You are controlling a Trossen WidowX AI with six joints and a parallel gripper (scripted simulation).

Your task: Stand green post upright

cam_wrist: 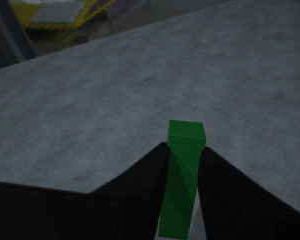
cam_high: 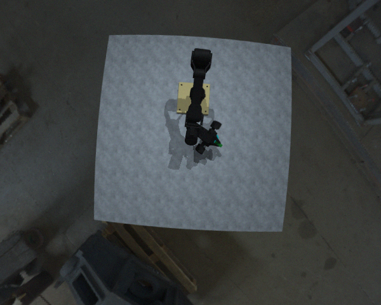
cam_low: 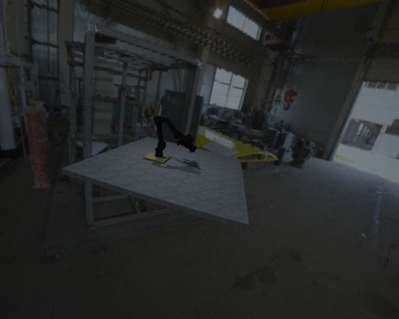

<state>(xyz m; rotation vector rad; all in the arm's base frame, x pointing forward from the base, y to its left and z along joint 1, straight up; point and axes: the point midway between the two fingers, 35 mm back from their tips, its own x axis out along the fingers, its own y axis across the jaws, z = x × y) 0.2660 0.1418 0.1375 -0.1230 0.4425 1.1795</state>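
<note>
My gripper tip is now 50 mm past the cyan circle, 20 mm to the left of it and 140 mm above it. Round my gripper tip: green post: 20 mm below.
</note>
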